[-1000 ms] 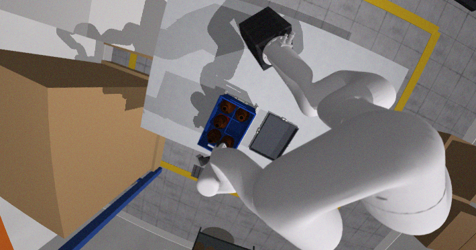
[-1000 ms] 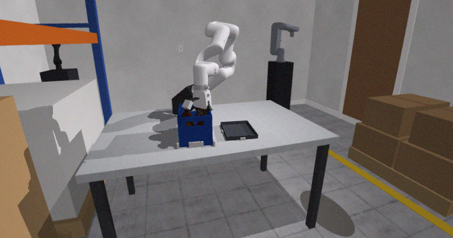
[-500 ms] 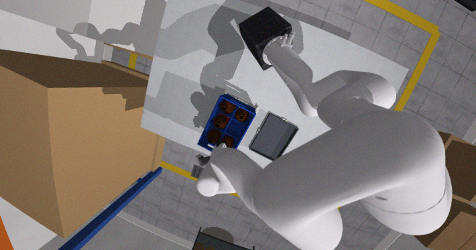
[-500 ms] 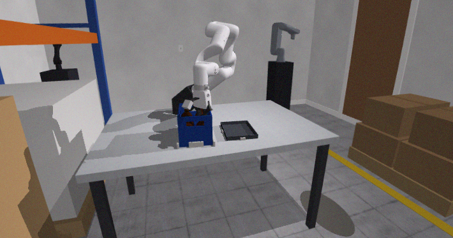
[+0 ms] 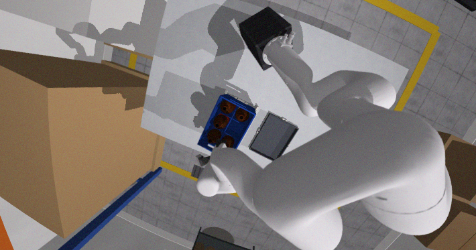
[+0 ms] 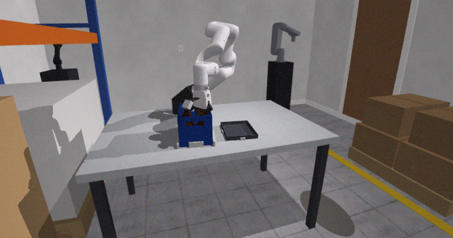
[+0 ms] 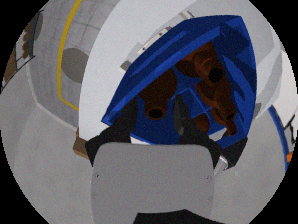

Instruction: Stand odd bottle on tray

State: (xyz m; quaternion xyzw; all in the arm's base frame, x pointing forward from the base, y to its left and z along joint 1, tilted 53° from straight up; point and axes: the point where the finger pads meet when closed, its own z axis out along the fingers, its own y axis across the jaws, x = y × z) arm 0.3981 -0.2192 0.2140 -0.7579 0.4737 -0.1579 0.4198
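Right now the glass bottle is 190 mm behind my hand, 70 mm to the right of it and 70 mm below it. The rest, counted from my hand: blue crate (90 mm behind, 70 mm below, 30 mm to the right); dark tray (240 mm to the left, 150 mm below, 100 mm behind).
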